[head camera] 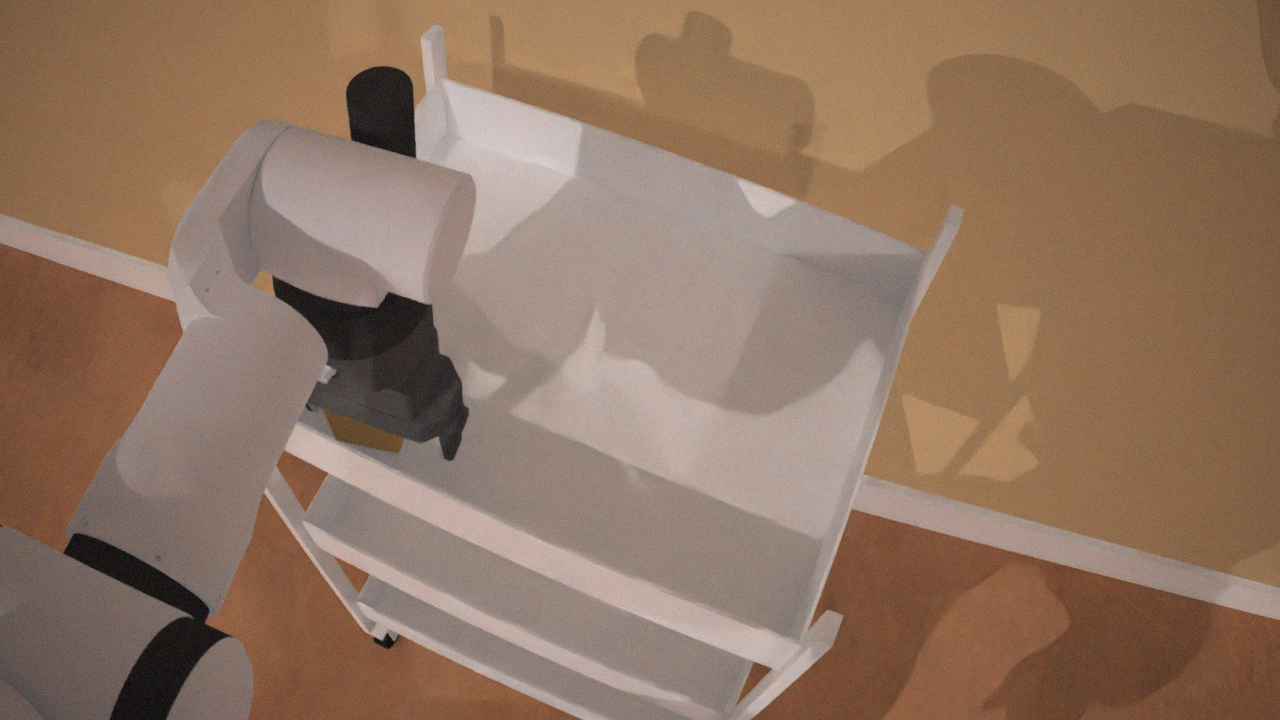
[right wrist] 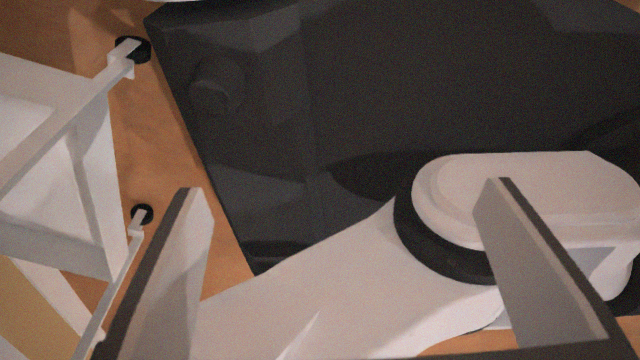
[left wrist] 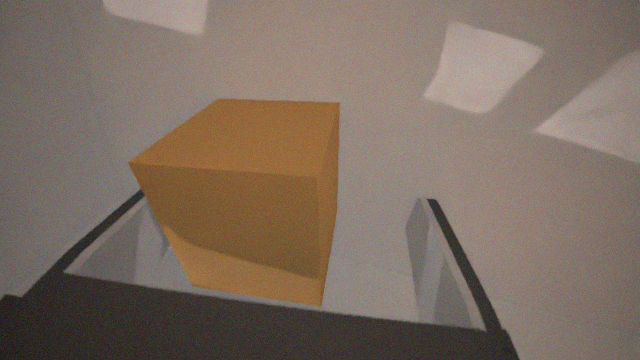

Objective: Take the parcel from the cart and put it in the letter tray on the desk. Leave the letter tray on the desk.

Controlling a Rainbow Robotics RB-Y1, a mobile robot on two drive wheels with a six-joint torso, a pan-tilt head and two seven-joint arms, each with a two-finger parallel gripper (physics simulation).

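Places are measured from the robot's base along level axes (x ahead, y left, z up), in millimetres.
Pixels of known places: left gripper, between the fingertips: (head camera: pixel 382 424) (left wrist: pixel 299 198); right gripper, between the fingertips: (right wrist: pixel 345 200).
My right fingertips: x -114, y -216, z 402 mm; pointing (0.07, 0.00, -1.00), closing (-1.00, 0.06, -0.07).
Note:
Behind a point stands the place of what it marks.
The orange-brown box-shaped parcel (head camera: pixel 365 433) {y 138, x 352, z 686 mm} (left wrist: pixel 235 140) {y 131, x 408, z 698 mm} is on the top shelf of the white cart (head camera: pixel 537 540) {y 13, x 260, z 727 mm} (left wrist: pixel 380 150) {y 92, x 380, z 663 mm} (right wrist: pixel 55 127) {y -153, x 179, z 237 mm}, close to its front rim at the left in the head view. My left gripper (head camera: pixel 384 431) {y 128, x 366, z 674 mm} (left wrist: pixel 299 198) {y 128, x 366, z 674 mm} is open and low over the shelf. The parcel lies between its fingers, much nearer the left finger in the left wrist view, with a gap to the other finger. The gripper hides most of the parcel in the head view. My right gripper (right wrist: pixel 345 200) {y -216, x -114, z 402 mm} is open and empty, away from the cart's shelf. The desk and letter tray do not show.
The cart has raised rims, upright corner posts (head camera: pixel 434 58) {y 110, x 661, z 758 mm} and lower shelves (head camera: pixel 537 573) {y 22, x 346, z 398 mm}. A tan wall (head camera: pixel 1118 223) {y -507, x 557, z 703 mm} stands behind it. In the right wrist view, the robot's dark base (right wrist: pixel 300 125) {y -104, x -63, z 188 mm} and pale body parts (right wrist: pixel 325 290) {y -52, x -93, z 354 mm} lie beside the cart, over the brown floor (right wrist: pixel 150 150) {y 64, x 284, z 0 mm}.

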